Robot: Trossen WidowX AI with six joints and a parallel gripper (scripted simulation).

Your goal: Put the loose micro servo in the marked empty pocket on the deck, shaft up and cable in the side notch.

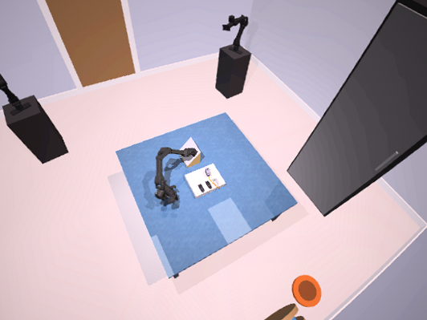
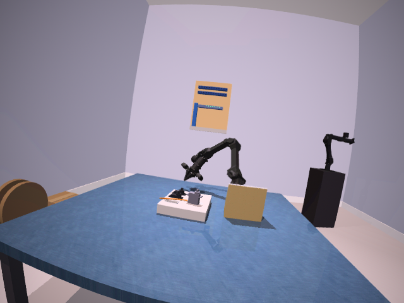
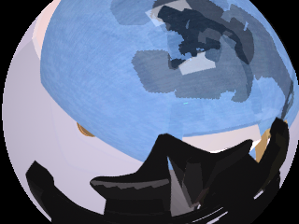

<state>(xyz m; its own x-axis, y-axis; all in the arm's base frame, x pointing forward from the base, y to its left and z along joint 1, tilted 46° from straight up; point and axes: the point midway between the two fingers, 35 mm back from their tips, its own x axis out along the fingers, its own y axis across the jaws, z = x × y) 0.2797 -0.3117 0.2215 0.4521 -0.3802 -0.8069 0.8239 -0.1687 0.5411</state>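
Now: gripper tip 33 cm to the right of the white robot deck, 9 cm past it and 5 cm above it.
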